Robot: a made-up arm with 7 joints. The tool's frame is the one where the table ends.
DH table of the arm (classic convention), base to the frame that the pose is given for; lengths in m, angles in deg. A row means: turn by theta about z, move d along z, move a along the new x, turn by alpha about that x. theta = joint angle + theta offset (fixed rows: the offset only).
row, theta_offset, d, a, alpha
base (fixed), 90, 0.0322, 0, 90
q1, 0, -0.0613, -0.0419, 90
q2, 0, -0.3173, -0.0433, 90
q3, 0, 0.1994, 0.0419, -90
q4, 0, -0.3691, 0.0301, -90
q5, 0, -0.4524, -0.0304, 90
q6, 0, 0.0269, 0.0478, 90
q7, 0, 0.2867, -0.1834, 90
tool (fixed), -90, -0.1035, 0, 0
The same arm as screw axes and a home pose.
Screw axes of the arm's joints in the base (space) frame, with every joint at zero. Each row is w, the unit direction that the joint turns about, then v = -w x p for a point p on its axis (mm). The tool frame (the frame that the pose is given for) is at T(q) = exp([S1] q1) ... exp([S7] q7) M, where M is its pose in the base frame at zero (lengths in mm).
S1: w 1 0 0 v 0.0 32.2 0.0
S2: w 0 0 -1 v 41.9 -61.3 0.0
S3: w -1 0 0 v 0.0 -349.5 -85.2
S4: w 0 0 -1 v 43.3 -260.7 0.0
S5: w 1 0 0 v 0.0 718.6 13.2
S6: w 0 0 -1 v 43.6 -713.1 0.0
S7: w -1 0 0 v 0.0 -691.7 4.2
M: xyz -999.8 -179.2 588.2 (mm) rpy 0.0000 0.0000 0.0000 (rad, as in URDF)

